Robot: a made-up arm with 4 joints. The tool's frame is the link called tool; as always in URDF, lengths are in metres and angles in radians.
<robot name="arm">
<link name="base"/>
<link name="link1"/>
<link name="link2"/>
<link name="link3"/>
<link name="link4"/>
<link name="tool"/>
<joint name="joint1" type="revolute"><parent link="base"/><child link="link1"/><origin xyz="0.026 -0.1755 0.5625"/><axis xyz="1 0 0"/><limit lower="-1.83" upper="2.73" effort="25" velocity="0.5"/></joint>
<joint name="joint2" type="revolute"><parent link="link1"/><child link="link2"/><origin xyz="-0.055 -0.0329 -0.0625"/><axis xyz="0.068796 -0.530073 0.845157"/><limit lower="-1.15" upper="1.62" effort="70" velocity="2.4"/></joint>
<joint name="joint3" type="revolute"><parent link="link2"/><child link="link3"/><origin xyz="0.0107 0.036 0.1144"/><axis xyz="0.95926 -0.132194 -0.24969"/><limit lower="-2.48" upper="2.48" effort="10" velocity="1.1"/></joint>
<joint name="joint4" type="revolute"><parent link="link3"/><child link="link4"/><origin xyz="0.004 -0.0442 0.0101"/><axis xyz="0 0 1"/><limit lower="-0.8" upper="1.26" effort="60" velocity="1.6"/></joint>
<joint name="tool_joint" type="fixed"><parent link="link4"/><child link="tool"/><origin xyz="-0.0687 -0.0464 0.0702" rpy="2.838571 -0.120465 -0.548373"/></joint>
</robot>
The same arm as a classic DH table. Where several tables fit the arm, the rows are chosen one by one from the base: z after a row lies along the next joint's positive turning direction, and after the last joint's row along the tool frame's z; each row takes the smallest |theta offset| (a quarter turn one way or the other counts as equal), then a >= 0, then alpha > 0; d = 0 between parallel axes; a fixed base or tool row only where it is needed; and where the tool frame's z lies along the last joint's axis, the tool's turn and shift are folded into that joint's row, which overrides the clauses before.
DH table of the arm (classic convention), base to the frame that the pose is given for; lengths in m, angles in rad. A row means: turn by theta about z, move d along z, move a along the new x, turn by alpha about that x. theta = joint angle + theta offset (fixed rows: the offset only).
base (fixed): d 0.5625; theta_offset -1.5708; a 0.1755; alpha -1.5708
joint1: d -0.0266; theta_offset 0.5602; a 0.0611; alpha 1.5019
joint2: d 0.0415; theta_offset -0.2479; a -0.0898; alpha -1.6458
joint3: d -0.0070; theta_offset -0.5435; a 0.0432; alpha 1.8232
joint4: d 0.2549; theta_offset 1.5263; a -0.0592; alpha 2.8162
tool (fixed): d 0.1815; theta_offset 0.3854; a 0.0000; alpha 0.0000
Joint limits (rad, base to tool): -1.8300..2.7300 -1.1500..1.6200 -2.4800..2.4800 -0.8000..1.2600

